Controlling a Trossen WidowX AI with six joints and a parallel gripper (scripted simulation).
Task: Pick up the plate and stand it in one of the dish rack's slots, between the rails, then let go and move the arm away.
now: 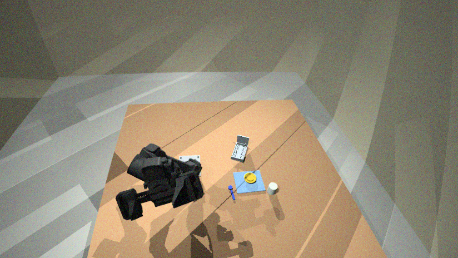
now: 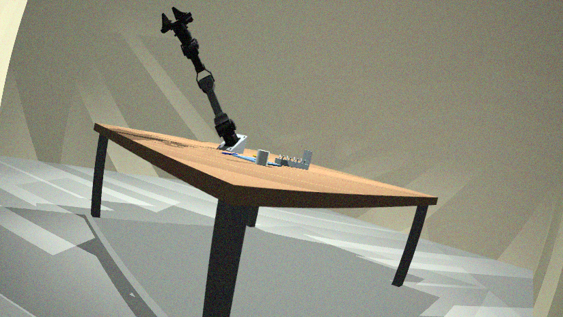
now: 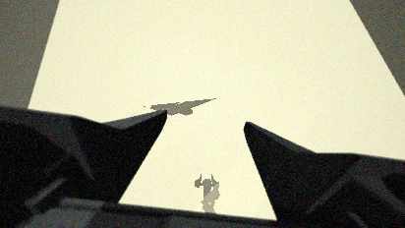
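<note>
My gripper tip is now 57 cm above the yellow plate, 43 cm short of it and 39 cm to the right of it. Also, from my gripper tip: blue spoon 59 cm below, 35 cm to the left, 31 cm ahead; light blue mat 59 cm below, 42 cm ahead, 38 cm to the left; white cup 56 cm below, 52 cm ahead, 30 cm to the left.
</note>
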